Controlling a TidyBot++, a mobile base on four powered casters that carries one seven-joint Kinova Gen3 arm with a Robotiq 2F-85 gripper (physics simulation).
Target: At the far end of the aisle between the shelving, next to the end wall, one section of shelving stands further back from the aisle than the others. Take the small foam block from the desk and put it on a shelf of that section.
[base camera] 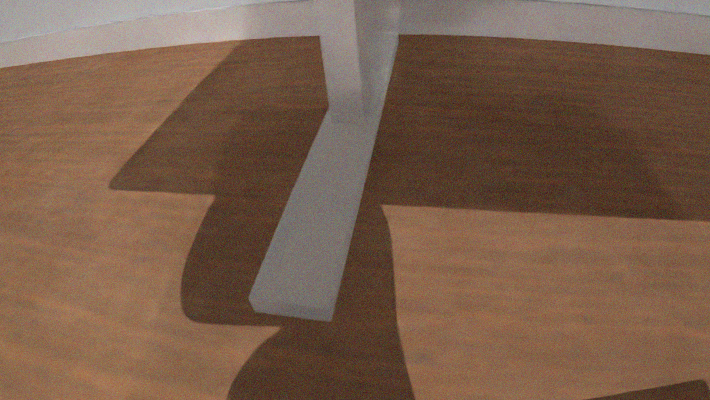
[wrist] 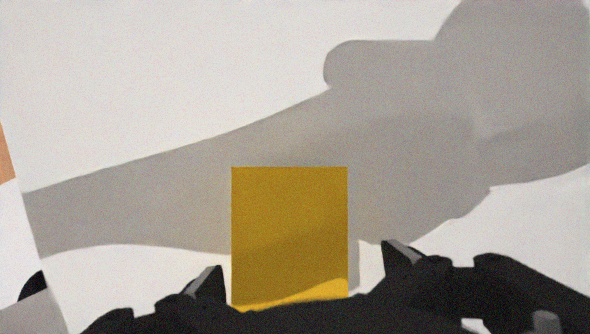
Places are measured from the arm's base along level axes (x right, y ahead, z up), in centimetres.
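Where they show: gripper, fingertip midpoint: [wrist: 303, 270].
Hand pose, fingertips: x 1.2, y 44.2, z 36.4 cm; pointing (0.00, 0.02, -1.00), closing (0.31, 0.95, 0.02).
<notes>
After its pixels a point has its place.
A yellow foam block [wrist: 289, 225] {x -1.4, y 44.6, z 36.9 cm} is in the lower middle of the wrist view, on the white desk top [wrist: 125, 65] {x -15.2, y 39.2, z 32.4 cm}. My gripper [wrist: 303, 270] {x 1.2, y 44.2, z 36.3 cm} is open, with one black fingertip to the left of the block and one to the right, each with a gap to it. The block's near end is hidden behind the gripper's dark body. The shadow of the arm falls over the desk and most of the block. The shelving and the end wall do not show in either view.
In the base camera view a grey desk leg with a long flat foot [base camera: 310, 225] stands on the wooden floor [base camera: 550, 280] {x 16.9, y 34.5, z -39.6 cm}, close ahead. A pale wall base [base camera: 550, 25] {x 41.6, y 99.7, z -36.1 cm} runs behind it. In the wrist view a dark object [wrist: 34, 286] shows beyond the desk's left edge.
</notes>
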